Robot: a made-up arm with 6 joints. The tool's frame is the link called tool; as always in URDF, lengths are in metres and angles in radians. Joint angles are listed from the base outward.
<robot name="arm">
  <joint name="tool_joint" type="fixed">
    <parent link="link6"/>
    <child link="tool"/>
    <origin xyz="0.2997 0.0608 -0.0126" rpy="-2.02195 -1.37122 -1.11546"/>
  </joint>
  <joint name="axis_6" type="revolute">
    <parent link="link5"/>
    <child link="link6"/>
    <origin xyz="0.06 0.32 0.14" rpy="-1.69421 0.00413 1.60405"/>
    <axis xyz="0 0 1"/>
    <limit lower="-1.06" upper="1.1"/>
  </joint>
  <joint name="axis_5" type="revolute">
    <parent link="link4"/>
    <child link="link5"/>
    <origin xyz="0.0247 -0.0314 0.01" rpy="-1.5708 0 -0.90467"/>
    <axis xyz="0 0 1"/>
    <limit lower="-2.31" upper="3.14"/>
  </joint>
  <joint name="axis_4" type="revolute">
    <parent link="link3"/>
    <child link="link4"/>
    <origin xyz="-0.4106 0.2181 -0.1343" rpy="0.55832 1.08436 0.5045"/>
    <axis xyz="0 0 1"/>
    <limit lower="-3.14" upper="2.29"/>
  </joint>
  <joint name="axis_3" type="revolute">
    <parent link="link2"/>
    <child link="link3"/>
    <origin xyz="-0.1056 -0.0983 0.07" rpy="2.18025 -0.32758 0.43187"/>
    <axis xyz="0 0 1"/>
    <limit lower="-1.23" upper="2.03"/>
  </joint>
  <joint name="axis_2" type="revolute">
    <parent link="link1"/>
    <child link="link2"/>
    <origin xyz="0.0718 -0.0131 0.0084" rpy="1.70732 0 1.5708"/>
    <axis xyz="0 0 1"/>
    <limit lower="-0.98" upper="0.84"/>
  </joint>
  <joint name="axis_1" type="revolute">
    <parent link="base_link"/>
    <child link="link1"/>
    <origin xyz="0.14 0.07 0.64" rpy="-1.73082 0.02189 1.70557"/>
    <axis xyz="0 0 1"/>
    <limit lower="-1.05" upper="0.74"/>
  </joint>
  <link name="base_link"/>
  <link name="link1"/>
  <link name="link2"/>
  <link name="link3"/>
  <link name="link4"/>
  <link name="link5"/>
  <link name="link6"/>
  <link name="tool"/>
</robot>
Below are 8 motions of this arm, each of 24 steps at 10 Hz.
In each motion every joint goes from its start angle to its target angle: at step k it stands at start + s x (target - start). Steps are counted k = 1, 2, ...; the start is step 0. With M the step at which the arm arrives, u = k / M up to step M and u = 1 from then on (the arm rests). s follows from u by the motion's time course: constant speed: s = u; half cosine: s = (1 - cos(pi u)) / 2; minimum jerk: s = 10 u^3 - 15 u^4 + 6 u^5.
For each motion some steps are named. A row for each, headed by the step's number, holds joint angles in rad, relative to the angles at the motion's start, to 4 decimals.
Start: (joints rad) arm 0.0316 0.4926 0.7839 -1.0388 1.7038 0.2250
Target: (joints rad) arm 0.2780 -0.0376 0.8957 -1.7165 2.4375 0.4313
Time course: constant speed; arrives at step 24
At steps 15, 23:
15: 0.1540 -0.3314 0.0699 -0.4236 0.4586 0.1289
23: 0.2361 -0.5081 0.1071 -0.6495 0.7031 0.1977

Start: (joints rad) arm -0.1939 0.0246 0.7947 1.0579 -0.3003 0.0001
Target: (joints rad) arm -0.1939 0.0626 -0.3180 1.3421 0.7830 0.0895
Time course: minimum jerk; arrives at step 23
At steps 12, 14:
12: 0.0000 0.0205 -0.6016 0.1537 0.5858 0.0483
14: 0.0000 0.0265 -0.7761 0.1982 0.7556 0.0624

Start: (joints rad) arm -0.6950 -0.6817 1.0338 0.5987 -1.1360 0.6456
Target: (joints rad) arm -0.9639 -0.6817 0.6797 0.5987 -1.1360 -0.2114
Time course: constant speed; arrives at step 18
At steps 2, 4, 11, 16, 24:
2: -0.0299 0.0000 -0.0393 0.0000 0.0000 -0.0952
4: -0.0598 0.0000 -0.0787 0.0000 0.0000 -0.1904
11: -0.1643 0.0000 -0.2164 0.0000 0.0000 -0.5237
16: -0.2390 0.0000 -0.3148 0.0000 0.0000 -0.7618
24: -0.2689 0.0000 -0.3541 0.0000 0.0000 -0.8570

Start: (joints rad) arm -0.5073 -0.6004 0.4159 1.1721 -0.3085 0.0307
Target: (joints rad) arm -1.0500 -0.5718 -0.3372 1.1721 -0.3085 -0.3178
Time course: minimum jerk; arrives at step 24
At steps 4, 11, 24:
4: -0.0193 0.0010 -0.0267 0.0000 0.0000 -0.0124
11: -0.2291 0.0121 -0.3180 0.0000 0.0000 -0.1471
24: -0.5427 0.0286 -0.7531 0.0000 0.0000 -0.3485

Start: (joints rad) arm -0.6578 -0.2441 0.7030 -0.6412 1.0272 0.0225
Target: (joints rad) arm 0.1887 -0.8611 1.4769 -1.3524 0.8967 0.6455
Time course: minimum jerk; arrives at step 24
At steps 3, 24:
3: 0.0136 -0.0099 0.0124 -0.0114 -0.0021 0.0100
24: 0.8465 -0.6170 0.7739 -0.7112 -0.1305 0.6230

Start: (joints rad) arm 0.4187 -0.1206 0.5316 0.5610 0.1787 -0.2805
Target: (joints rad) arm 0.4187 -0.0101 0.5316 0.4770 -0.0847 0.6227
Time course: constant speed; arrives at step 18
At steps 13, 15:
13: 0.0000 0.0798 0.0000 -0.0607 -0.1902 0.6523
15: 0.0000 0.0921 0.0000 -0.0700 -0.2195 0.7527

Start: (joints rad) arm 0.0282 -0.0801 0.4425 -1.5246 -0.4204 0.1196
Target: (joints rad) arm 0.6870 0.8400 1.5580 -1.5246 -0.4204 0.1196
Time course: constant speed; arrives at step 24
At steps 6, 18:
6: 0.1647 0.2300 0.2789 0.0000 0.0000 0.0000
18: 0.4941 0.6901 0.8366 0.0000 0.0000 0.0000

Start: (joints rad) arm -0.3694 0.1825 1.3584 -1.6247 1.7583 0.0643
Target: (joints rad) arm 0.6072 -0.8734 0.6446 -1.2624 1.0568 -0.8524
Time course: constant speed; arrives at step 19
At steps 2, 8, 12, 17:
2: 0.1028 -0.1111 -0.0751 0.0381 -0.0738 -0.0965
8: 0.4112 -0.4446 -0.3005 0.1525 -0.2954 -0.3860
12: 0.6168 -0.6669 -0.4508 0.2288 -0.4431 -0.5790
17: 0.8738 -0.9448 -0.6387 0.3242 -0.6277 -0.8202

